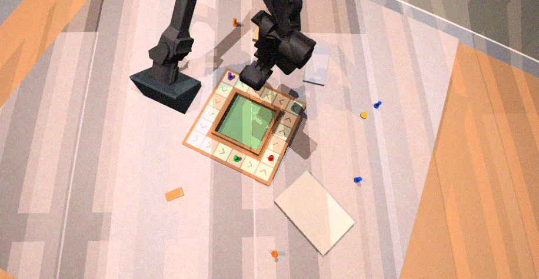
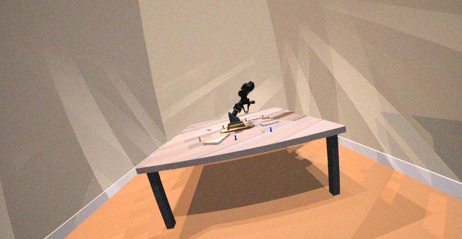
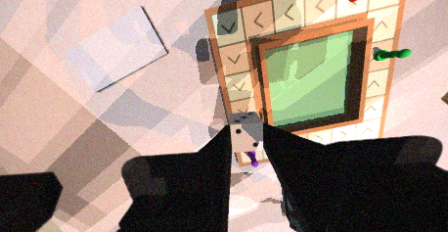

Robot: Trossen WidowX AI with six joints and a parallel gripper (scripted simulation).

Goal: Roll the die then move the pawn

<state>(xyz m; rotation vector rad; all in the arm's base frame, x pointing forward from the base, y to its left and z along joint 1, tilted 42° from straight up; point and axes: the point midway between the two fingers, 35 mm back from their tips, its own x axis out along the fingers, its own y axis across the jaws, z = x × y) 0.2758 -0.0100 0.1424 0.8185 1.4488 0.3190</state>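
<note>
Now: the red pawn 21 cm to the right of my gripper tip, 9 cm below it and 8 cm ahead of it. Round my gripper tip: purple pawn: 12 cm behind, 9 cm below; green tray: 12 cm to the right, 11 cm below, 2 cm behind; grey die: right at my gripper tip.
</note>
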